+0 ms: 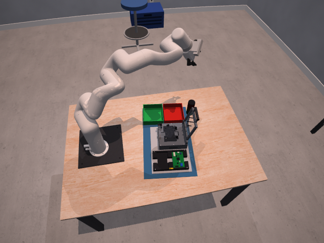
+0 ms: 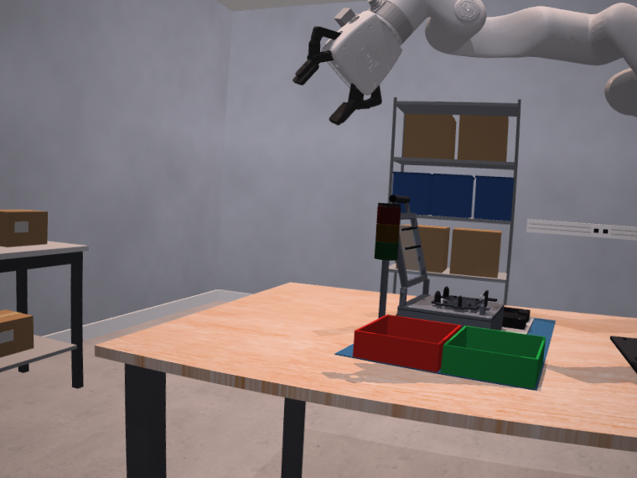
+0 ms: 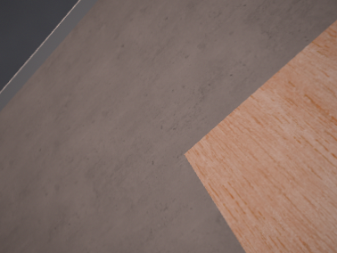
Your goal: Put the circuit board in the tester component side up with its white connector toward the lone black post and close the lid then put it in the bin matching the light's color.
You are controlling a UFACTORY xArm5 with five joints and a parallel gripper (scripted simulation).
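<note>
The green circuit board lies 18 cm behind my hand, 49 cm to the right of it and 39 cm below it. From my hand the other things lie so: red bin (14 cm behind, 12 cm to the right, 40 cm below); then lid (8 cm behind, 33 cm to the right, 23 cm below); then green bin (29 cm behind, 11 cm to the right, 40 cm below).
</note>
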